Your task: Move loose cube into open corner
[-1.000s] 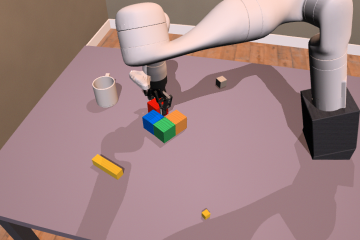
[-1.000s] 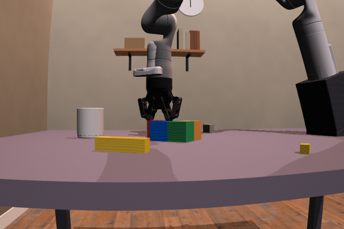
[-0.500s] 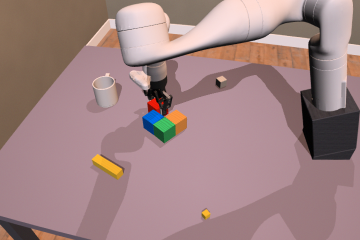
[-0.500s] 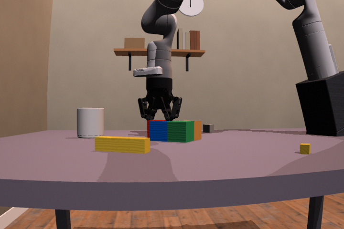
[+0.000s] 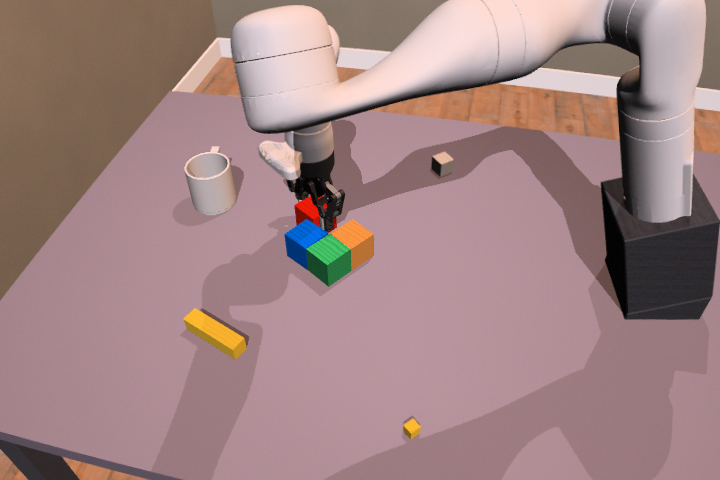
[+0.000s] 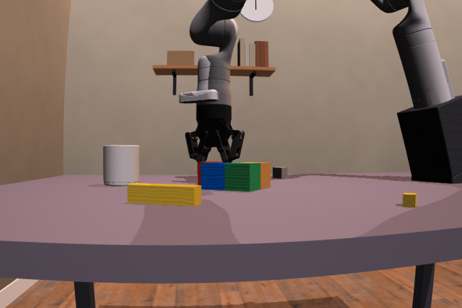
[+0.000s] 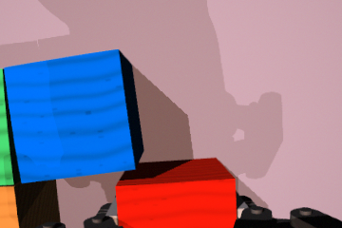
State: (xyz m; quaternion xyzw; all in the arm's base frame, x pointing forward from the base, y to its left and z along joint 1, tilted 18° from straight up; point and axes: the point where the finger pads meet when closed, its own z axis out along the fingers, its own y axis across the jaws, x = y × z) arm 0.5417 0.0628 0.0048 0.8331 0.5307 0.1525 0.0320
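Now: hand right at the red cube. The rest, counted from my hand: orange cube: 90 mm behind, 40 mm to the left; then blue cube: 20 mm behind, 70 mm to the left; then green cube: 70 mm behind, 90 mm to the left.
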